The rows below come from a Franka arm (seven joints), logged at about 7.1 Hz.
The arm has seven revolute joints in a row. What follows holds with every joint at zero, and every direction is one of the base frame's.
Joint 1 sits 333 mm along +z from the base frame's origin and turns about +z.
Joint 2 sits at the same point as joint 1 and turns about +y.
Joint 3 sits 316 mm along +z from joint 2 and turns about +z.
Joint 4 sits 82.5 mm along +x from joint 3 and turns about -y.
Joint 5 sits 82.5 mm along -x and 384 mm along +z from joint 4 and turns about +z.
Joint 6 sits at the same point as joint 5 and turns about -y.
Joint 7 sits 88 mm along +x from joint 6 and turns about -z.
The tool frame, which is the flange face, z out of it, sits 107 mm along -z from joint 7; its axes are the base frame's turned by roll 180, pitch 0 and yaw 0 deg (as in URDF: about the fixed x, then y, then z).
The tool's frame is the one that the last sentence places.
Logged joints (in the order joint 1, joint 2, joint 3, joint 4, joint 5, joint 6, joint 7), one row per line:
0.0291 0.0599 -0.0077 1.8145 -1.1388 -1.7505 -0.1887
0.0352 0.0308 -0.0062 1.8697 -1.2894 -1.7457 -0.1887
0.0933 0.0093 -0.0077 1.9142 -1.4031 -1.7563 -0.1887
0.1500 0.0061 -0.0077 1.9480 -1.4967 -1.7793 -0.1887
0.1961 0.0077 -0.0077 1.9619 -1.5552 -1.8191 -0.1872
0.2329 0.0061 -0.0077 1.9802 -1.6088 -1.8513 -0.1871
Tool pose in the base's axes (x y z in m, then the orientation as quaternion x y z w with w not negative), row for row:
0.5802 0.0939 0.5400 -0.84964 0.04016 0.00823 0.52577
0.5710 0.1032 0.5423 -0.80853 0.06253 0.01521 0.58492
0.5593 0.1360 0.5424 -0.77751 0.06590 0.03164 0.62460
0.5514 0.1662 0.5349 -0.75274 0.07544 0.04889 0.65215
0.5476 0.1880 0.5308 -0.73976 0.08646 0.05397 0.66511
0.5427 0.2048 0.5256 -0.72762 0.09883 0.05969 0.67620
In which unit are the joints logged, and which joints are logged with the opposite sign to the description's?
The joints are logged in radians. Opposite sign: joint 4, joint 5, joint 6.
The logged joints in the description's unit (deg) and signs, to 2 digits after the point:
1.67 3.43 -0.44 -103.96 65.25 100.30 -10.81
2.02 1.76 -0.36 -107.13 73.88 100.02 -10.81
5.35 0.53 -0.44 -109.68 80.39 100.63 -10.81
8.59 0.35 -0.44 -111.61 85.75 101.95 -10.81
11.24 0.44 -0.44 -112.41 89.11 104.23 -10.73
13.34 0.35 -0.44 -113.46 92.18 106.07 -10.72

